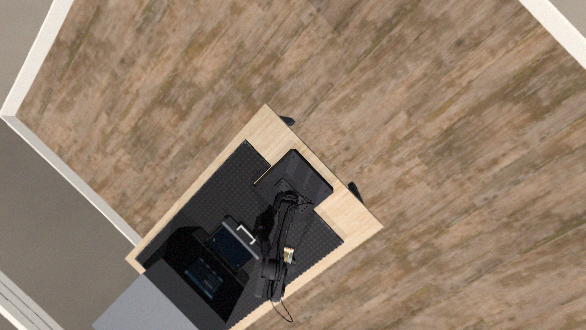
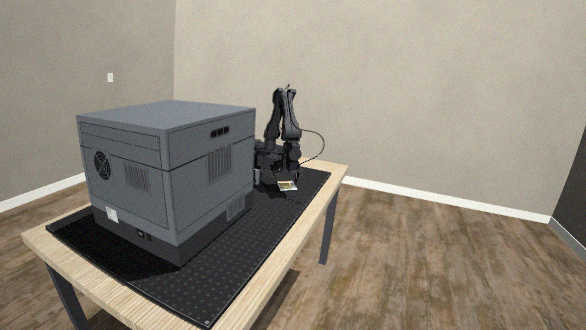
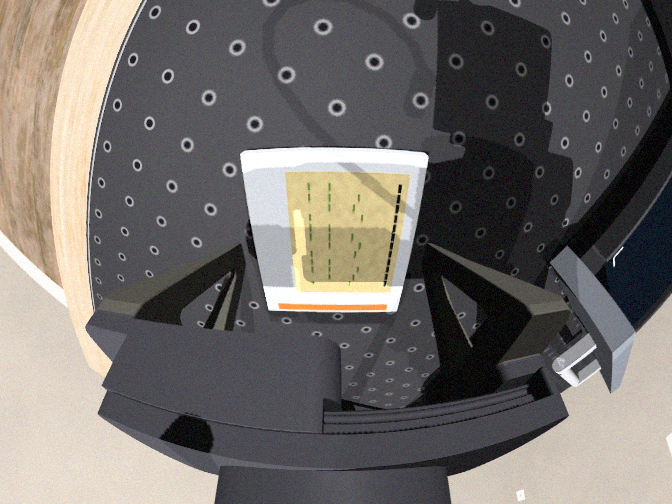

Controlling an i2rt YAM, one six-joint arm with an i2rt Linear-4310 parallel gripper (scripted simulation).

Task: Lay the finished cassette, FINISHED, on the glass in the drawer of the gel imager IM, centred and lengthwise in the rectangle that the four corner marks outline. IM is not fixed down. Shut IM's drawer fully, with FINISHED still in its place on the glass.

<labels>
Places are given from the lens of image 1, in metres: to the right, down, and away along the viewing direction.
grey gel imager [image 1: 192, 279]: -0.48, 0.55, 0.99
</labels>
